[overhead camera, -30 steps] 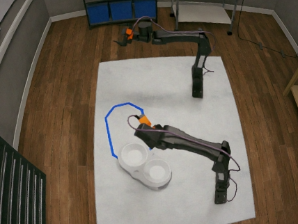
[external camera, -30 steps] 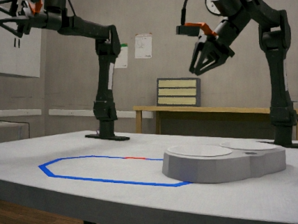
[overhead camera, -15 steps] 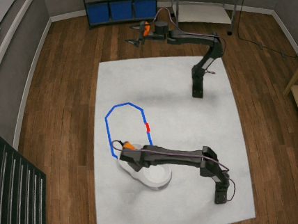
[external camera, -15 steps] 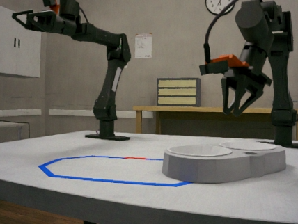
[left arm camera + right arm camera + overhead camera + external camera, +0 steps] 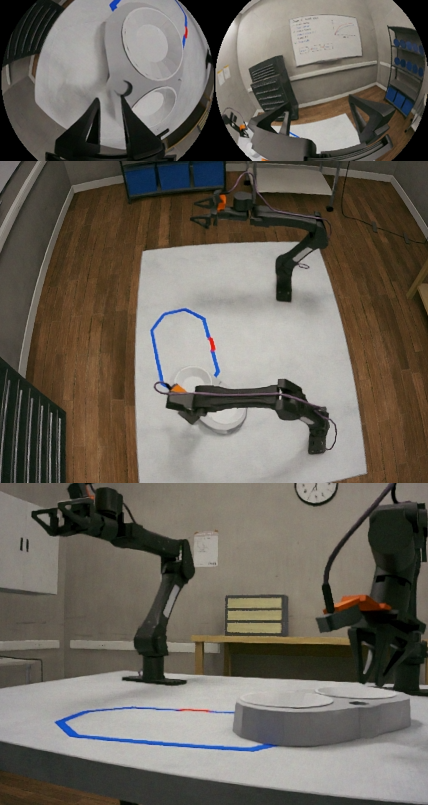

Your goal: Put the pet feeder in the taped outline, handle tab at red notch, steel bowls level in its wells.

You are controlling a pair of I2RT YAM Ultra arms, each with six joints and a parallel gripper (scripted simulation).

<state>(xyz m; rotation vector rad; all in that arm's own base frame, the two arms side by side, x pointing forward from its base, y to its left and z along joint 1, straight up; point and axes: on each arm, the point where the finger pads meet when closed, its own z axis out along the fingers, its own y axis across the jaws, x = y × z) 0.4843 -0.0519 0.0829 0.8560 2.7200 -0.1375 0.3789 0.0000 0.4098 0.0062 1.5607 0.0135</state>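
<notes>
Now: left hand 6 cm past the grey pet feeder, 5 cm to the left of it and 6 cm above it. Round my left hand: blue tape outline 29 cm to the right, 8 cm below; steel bowl 2 cm behind, 12 cm to the right, 5 cm below.
</notes>
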